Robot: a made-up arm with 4 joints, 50 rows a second.
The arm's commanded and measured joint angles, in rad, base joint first. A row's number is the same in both.
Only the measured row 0 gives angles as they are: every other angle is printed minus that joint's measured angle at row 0.
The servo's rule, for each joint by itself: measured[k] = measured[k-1] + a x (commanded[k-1-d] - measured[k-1]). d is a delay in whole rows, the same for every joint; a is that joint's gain. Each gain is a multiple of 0.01, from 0.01 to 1. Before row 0 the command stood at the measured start. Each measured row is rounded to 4 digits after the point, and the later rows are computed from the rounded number. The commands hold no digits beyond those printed.
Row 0, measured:
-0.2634, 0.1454, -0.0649, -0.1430
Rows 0 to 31, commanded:
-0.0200, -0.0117, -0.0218, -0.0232
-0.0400, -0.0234, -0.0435, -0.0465
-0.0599, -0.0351, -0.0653, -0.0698
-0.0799, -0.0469, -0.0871, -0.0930
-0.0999, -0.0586, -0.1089, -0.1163
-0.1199, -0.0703, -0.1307, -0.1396
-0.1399, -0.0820, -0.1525, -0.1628
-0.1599, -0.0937, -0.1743, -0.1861
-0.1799, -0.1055, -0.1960, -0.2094
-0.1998, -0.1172, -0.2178, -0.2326
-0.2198, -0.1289, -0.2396, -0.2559
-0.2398, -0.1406, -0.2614, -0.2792
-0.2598, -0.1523, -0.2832, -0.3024
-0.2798, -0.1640, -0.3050, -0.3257
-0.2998, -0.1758, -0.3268, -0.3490
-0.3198, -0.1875, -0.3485, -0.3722
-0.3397, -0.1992, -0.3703, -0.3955
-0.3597, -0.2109, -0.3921, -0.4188
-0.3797, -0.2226, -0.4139, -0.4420
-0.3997, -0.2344, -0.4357, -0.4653
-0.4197, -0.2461, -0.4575, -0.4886
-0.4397, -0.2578, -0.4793, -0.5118
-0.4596, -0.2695, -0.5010, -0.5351
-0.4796, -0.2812, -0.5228, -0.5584
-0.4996, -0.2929, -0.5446, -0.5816
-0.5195, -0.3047, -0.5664, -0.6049
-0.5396, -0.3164, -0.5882, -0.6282
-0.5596, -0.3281, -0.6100, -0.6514
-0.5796, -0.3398, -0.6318, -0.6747
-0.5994, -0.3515, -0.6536, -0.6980
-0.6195, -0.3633, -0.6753, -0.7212
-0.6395, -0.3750, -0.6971, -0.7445
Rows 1 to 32, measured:
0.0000, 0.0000, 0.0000, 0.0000
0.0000, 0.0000, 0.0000, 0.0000
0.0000, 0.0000, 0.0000, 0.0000
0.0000, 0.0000, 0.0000, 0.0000
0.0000, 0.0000, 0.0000, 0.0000
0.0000, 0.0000, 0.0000, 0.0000
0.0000, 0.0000, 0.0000, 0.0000
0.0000, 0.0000, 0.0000, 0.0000
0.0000, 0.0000, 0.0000, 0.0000
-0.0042, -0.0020, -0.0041, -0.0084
-0.0117, -0.0056, -0.0116, -0.0221
-0.0218, -0.0106, -0.0218, -0.0393
-0.0340, -0.0168, -0.0342, -0.0586
-0.0478, -0.0239, -0.0484, -0.0794
-0.0629, -0.0318, -0.0640, -0.1011
-0.0791, -0.0403, -0.0808, -0.1233
-0.0961, -0.0494, -0.0986, -0.1459
-0.1137, -0.0589, -0.1171, -0.1688
-0.1318, -0.0688, -0.1362, -0.1918
-0.1503, -0.0790, -0.1558, -0.2149
-0.1691, -0.0895, -0.1759, -0.2380
-0.1881, -0.1002, -0.1963, -0.2612
-0.2074, -0.1110, -0.2170, -0.2844
-0.2268, -0.1220, -0.2379, -0.3077
-0.2463, -0.1331, -0.2589, -0.3309
-0.2659, -0.1443, -0.2801, -0.3542
-0.2856, -0.1556, -0.3014, -0.3775
-0.3054, -0.1670, -0.3228, -0.4007
-0.3252, -0.1785, -0.3443, -0.4240
-0.3450, -0.1900, -0.3658, -0.4473
-0.3649, -0.2015, -0.3874, -0.4705
-0.3848, -0.2131, -0.4090, -0.4938
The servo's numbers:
d 9
a 0.21 0.17 0.19 0.36

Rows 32 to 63, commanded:
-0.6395, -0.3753, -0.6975, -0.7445
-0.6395, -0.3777, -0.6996, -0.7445
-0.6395, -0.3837, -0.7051, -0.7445
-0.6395, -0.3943, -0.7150, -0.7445
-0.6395, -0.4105, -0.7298, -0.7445
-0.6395, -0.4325, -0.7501, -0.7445
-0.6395, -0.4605, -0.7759, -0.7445
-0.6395, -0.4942, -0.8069, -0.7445
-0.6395, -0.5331, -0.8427, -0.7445
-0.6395, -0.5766, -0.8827, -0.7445
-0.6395, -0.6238, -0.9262, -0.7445
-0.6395, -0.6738, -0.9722, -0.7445
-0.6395, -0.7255, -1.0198, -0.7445
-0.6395, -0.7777, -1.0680, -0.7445
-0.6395, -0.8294, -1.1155, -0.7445
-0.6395, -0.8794, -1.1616, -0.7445
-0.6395, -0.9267, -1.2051, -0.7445
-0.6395, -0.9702, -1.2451, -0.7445
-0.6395, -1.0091, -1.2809, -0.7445
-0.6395, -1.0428, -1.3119, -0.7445
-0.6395, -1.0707, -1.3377, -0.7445
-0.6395, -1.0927, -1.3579, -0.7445
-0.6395, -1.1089, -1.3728, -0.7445
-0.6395, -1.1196, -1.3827, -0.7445
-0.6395, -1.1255, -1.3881, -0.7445
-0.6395, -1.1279, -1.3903, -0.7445
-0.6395, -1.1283, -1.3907, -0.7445
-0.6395, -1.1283, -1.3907, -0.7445
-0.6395, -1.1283, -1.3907, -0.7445
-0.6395, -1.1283, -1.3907, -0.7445
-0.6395, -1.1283, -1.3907, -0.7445
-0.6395, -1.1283, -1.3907, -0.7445
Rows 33 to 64, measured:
-0.4047, -0.2247, -0.4306, -0.5171
-0.4246, -0.2363, -0.4523, -0.5403
-0.4445, -0.2479, -0.4740, -0.5636
-0.4645, -0.2595, -0.4957, -0.5869
-0.4845, -0.2712, -0.5174, -0.6101
-0.5045, -0.2829, -0.5391, -0.6334
-0.5244, -0.2946, -0.5609, -0.6567
-0.5444, -0.3063, -0.5826, -0.6799
-0.5644, -0.3180, -0.6044, -0.7032
-0.5802, -0.3277, -0.6221, -0.7181
-0.5927, -0.3362, -0.6368, -0.7276
-0.6025, -0.3443, -0.6498, -0.7337
-0.6103, -0.3528, -0.6622, -0.7376
-0.6164, -0.3626, -0.6750, -0.7401
-0.6213, -0.3745, -0.6893, -0.7417
-0.6251, -0.3891, -0.7058, -0.7427
-0.6281, -0.4070, -0.7250, -0.7433
-0.6305, -0.4284, -0.7474, -0.7437
-0.6324, -0.4536, -0.7731, -0.7440
-0.6339, -0.4825, -0.8022, -0.7442
-0.6351, -0.5150, -0.8345, -0.7443
-0.6360, -0.5508, -0.8697, -0.7444
-0.6367, -0.5894, -0.9074, -0.7444
-0.6373, -0.6302, -0.9469, -0.7444
-0.6378, -0.6726, -0.9877, -0.7444
-0.6382, -0.7158, -1.0290, -0.7444
-0.6385, -0.7590, -1.0701, -0.7444
-0.6387, -0.8015, -1.1102, -0.7444
-0.6389, -0.8425, -1.1485, -0.7444
-0.6390, -0.8813, -1.1844, -0.7444
-0.6391, -0.9172, -1.2174, -0.7444
-0.6392, -0.9498, -1.2469, -0.7444

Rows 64 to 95, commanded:
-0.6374, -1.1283, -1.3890, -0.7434
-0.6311, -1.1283, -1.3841, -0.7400
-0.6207, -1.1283, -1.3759, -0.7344
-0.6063, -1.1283, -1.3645, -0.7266
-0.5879, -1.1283, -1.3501, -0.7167
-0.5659, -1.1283, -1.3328, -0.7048
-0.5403, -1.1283, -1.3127, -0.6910
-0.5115, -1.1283, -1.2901, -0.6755
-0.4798, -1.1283, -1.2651, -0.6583
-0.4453, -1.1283, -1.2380, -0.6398
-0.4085, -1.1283, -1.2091, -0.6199
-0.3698, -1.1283, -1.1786, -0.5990
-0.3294, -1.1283, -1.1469, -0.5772
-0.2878, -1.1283, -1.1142, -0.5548
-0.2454, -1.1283, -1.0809, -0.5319
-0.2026, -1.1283, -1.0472, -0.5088
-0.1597, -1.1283, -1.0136, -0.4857
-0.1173, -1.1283, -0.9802, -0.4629
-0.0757, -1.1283, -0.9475, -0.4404
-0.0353, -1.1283, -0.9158, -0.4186
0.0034, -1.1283, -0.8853, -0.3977
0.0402, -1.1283, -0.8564, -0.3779
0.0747, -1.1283, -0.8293, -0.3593
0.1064, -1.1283, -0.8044, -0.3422
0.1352, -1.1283, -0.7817, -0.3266
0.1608, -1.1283, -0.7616, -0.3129
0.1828, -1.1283, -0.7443, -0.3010
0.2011, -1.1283, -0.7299, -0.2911
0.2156, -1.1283, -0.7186, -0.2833
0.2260, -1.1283, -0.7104, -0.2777
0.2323, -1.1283, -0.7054, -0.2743
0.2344, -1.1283, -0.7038, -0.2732
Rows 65 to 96, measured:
-0.6393, -0.9787, -1.2727, -0.7444
-0.6393, -1.0037, -1.2946, -0.7444
-0.6393, -1.0248, -1.3128, -0.7444
-0.6393, -1.0424, -1.3276, -0.7444
-0.6393, -1.0570, -1.3396, -0.7444
-0.6393, -1.0691, -1.3493, -0.7444
-0.6393, -1.0792, -1.3572, -0.7444
-0.6393, -1.0875, -1.3636, -0.7444
-0.6393, -1.0944, -1.3687, -0.7444
-0.6389, -1.1002, -1.3726, -0.7440
-0.6373, -1.1050, -1.3748, -0.7426
-0.6338, -1.1090, -1.3750, -0.7396
-0.6280, -1.1123, -1.3730, -0.7349
-0.6196, -1.1150, -1.3686, -0.7283
-0.6083, -1.1173, -1.3618, -0.7198
-0.5940, -1.1192, -1.3525, -0.7094
-0.5767, -1.1207, -1.3406, -0.6972
-0.5564, -1.1220, -1.3263, -0.6832
-0.5331, -1.1231, -1.3095, -0.6676
-0.5069, -1.1240, -1.2904, -0.6504
-0.4781, -1.1247, -1.2692, -0.6319
-0.4469, -1.1253, -1.2460, -0.6122
-0.4135, -1.1258, -1.2210, -0.5915
-0.3782, -1.1262, -1.1944, -0.5700
-0.3413, -1.1266, -1.1664, -0.5480
-0.3032, -1.1269, -1.1374, -0.5256
-0.2642, -1.1271, -1.1075, -0.5030
-0.2246, -1.1273, -1.0771, -0.4805
-0.1848, -1.1275, -1.0465, -0.4582
-0.1453, -1.1276, -1.0159, -0.4364
-0.1063, -1.1277, -0.9856, -0.4153
-0.0683, -1.1278, -0.9559, -0.3951

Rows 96 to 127, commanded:
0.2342, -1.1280, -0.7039, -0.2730
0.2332, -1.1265, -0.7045, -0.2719
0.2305, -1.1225, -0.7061, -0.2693
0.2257, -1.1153, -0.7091, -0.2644
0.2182, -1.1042, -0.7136, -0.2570
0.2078, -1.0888, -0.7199, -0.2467
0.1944, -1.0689, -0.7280, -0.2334
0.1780, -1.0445, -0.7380, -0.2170
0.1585, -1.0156, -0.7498, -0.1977
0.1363, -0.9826, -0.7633, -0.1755
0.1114, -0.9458, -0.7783, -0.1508
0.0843, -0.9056, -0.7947, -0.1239
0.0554, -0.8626, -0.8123, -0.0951
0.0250, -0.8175, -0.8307, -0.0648
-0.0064, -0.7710, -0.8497, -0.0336
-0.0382, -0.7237, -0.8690, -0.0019
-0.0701, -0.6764, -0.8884, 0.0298
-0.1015, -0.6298, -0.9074, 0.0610
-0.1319, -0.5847, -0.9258, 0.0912
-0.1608, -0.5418, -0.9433, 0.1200
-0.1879, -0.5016, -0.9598, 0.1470
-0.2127, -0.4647, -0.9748, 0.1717
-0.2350, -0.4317, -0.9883, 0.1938
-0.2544, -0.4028, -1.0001, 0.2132
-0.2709, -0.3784, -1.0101, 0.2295
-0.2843, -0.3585, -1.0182, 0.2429
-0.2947, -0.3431, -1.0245, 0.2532
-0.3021, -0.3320, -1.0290, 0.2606
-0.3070, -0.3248, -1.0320, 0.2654
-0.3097, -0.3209, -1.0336, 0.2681
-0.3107, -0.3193, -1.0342, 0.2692
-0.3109, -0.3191, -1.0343, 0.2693
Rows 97 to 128, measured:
-0.0316, -1.1279, -0.9271, -0.3761
0.0034, -1.1280, -0.8995, -0.3583
0.0365, -1.1281, -0.8733, -0.3420
0.0672, -1.1281, -0.8488, -0.3272
0.0953, -1.1281, -0.8262, -0.3142
0.1206, -1.1281, -0.8058, -0.3031
0.1427, -1.1281, -0.7877, -0.2940
0.1615, -1.1281, -0.7721, -0.2869
0.1768, -1.1281, -0.7591, -0.2820
0.1889, -1.1281, -0.7486, -0.2788
0.1982, -1.1278, -0.7402, -0.2763
0.2050, -1.1269, -0.7337, -0.2738
0.2093, -1.1249, -0.7290, -0.2704
0.2112, -1.1214, -0.7261, -0.2656
0.2105, -1.1159, -0.7249, -0.2588
0.2071, -1.1079, -0.7255, -0.2497
0.2010, -1.0971, -0.7279, -0.2379
0.1921, -1.0832, -0.7321, -0.2234
0.1804, -1.0661, -0.7380, -0.2062
0.1659, -1.0456, -0.7457, -0.1863
0.1488, -1.0218, -0.7550, -0.1638
0.1292, -0.9947, -0.7659, -0.1391
0.1073, -0.9646, -0.7782, -0.1124
0.0834, -0.9317, -0.7918, -0.0840
0.0579, -0.8963, -0.8065, -0.0544
0.0310, -0.8589, -0.8221, -0.0241
0.0032, -0.8200, -0.8383, 0.0065
-0.0252, -0.7800, -0.8549, 0.0370
-0.0537, -0.7395, -0.8717, 0.0669
-0.0819, -0.6991, -0.8884, 0.0957
-0.1094, -0.6593, -0.9048, 0.1231
-0.1358, -0.6206, -0.9207, 0.1486

